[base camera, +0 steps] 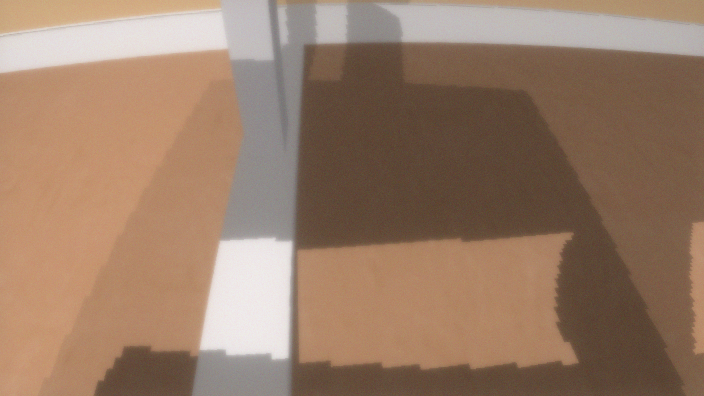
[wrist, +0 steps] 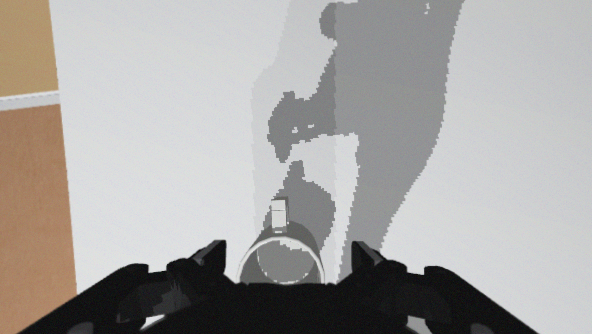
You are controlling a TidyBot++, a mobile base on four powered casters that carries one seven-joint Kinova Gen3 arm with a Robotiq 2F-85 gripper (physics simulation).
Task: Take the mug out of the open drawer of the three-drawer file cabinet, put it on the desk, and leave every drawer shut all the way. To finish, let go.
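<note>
The pale grey mug [wrist: 283, 260] stands upright on the white desk top [wrist: 150, 150] in the wrist view, at the bottom middle. Its round rim faces the camera, its blocky handle points to the top of the view, and its near part is hidden by the gripper. My gripper [wrist: 289, 254] is open above the mug, with one black finger to either side in the view and nothing held. The file cabinet and its drawers cannot be made out in either view.
A white and grey upright panel [base camera: 255, 295] stands left of the middle in the base camera view. Behind it are the brown floor [base camera: 425, 305] [wrist: 30, 210], a white skirting board [base camera: 500, 27] and a tan wall [wrist: 25, 45]. The desk's edge shows at left in the wrist view.
</note>
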